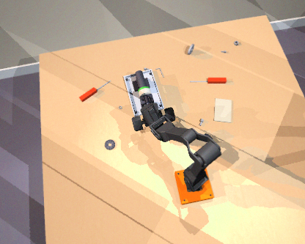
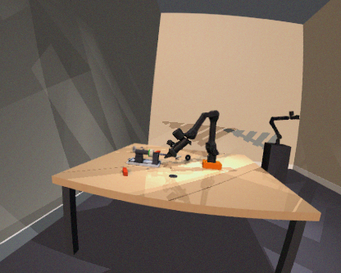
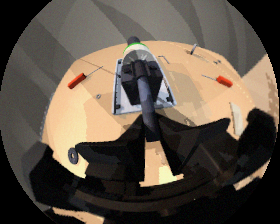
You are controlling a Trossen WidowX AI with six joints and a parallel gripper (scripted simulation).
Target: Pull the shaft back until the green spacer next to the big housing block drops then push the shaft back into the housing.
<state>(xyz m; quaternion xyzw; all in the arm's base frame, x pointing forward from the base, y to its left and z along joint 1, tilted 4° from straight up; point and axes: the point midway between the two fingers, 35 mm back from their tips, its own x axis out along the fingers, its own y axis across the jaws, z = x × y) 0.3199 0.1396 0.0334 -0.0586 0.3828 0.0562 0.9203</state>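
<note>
Now: gripper tip 5 cm short of the dark shaft, 1 cm to the right of it and 2 cm below it. From my gripper tip the other things lie so: green spacer (11 cm ahead, 2 cm to the left, 2 cm above); then small screw (6 cm behind, 24 cm to the right, 5 cm below); then pale card (1 cm behind, 35 cm to the right, 5 cm below).
</note>
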